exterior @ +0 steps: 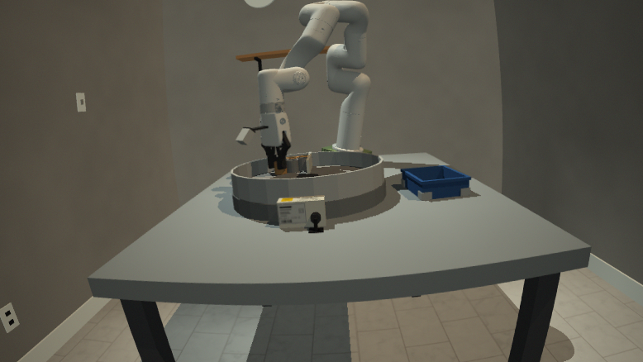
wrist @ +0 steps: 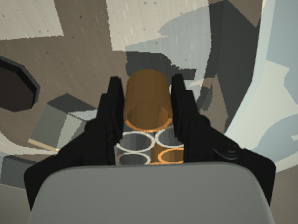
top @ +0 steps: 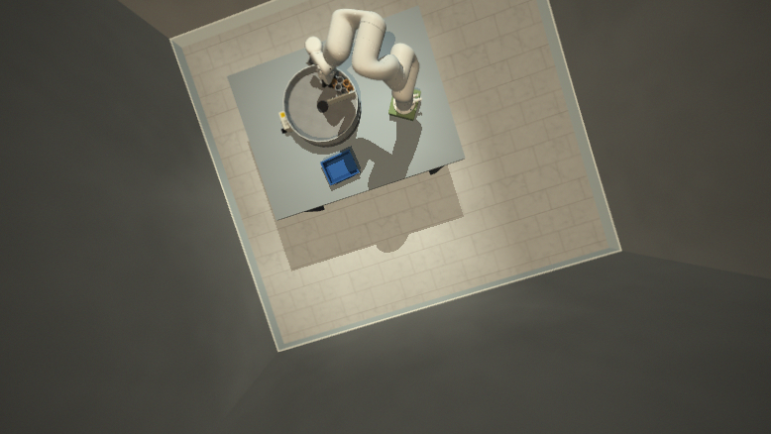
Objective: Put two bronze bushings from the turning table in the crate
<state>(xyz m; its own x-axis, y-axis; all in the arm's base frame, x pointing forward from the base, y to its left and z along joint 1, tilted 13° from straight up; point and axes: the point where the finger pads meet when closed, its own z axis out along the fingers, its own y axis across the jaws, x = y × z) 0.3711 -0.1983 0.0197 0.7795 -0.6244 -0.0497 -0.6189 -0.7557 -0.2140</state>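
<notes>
Right now the blue crate is 470 mm to the left of my hand, 70 mm below it and 60 mm ahead of it.
</notes>
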